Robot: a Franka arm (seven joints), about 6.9 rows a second.
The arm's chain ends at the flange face. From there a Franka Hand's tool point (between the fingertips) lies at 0.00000 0.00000 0.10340 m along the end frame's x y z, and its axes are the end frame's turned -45 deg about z.
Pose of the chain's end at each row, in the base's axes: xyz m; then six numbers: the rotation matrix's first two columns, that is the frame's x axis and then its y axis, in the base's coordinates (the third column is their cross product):
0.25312, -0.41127, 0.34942, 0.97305, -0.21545, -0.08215, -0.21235, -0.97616, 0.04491
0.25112, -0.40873, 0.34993, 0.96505, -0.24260, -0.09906, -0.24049, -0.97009, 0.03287
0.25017, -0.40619, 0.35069, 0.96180, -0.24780, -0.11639, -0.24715, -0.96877, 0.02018
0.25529, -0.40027, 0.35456, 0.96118, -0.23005, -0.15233, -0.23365, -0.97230, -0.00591
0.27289, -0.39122, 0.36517, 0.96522, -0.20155, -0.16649, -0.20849, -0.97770, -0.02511
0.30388, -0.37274, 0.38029, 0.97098, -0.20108, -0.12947, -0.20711, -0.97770, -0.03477
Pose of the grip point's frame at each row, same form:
0.24383, -0.41398, 0.24647, 0.83820, 0.53790, -0.08984, 0.53790, -0.84260, -0.02633
0.24036, -0.40955, 0.24710, 0.85245, 0.51441, -0.09329, 0.51234, -0.85750, -0.04680
0.23799, -0.40522, 0.24801, 0.85486, 0.50980, -0.09657, 0.50533, -0.86024, -0.06803
0.24012, -0.39600, 0.25237, 0.84487, 0.52485, -0.10353, 0.51444, -0.85019, -0.11189
0.25658, -0.38512, 0.26325, 0.82994, 0.54882, -0.09997, 0.53509, -0.83386, -0.13548
0.29151, -0.36648, 0.27782, 0.83304, 0.54915, -0.06696, 0.54014, -0.83352, -0.11614

